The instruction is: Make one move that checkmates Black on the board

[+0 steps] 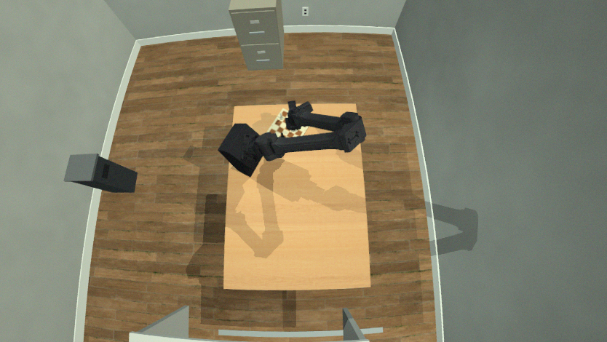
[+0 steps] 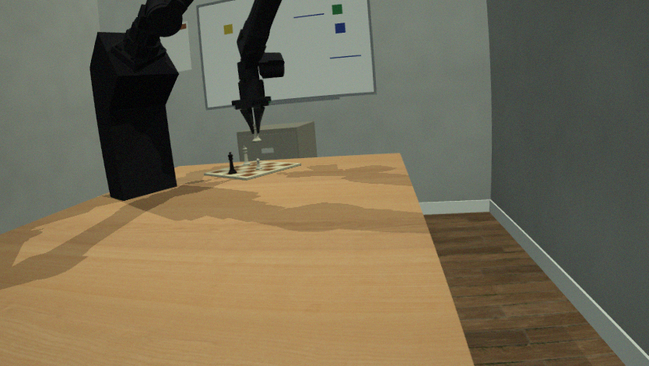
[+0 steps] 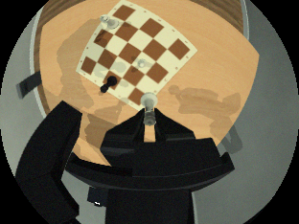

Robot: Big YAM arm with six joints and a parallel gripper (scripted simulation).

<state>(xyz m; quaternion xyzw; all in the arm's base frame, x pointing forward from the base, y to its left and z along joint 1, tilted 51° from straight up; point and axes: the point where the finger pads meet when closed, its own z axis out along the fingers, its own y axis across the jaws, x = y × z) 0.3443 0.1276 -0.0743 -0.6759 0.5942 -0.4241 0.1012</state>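
Now: the black king 80 mm behind my hand, 20 mm to the left of it and 90 mm below it. Round my hand: tall white piece 60 mm behind, 160 mm to the left, 90 mm below; short white piece 10 mm behind, 50 mm to the left, 110 mm below; chessboard 30 mm behind, 80 mm to the left, 120 mm below.
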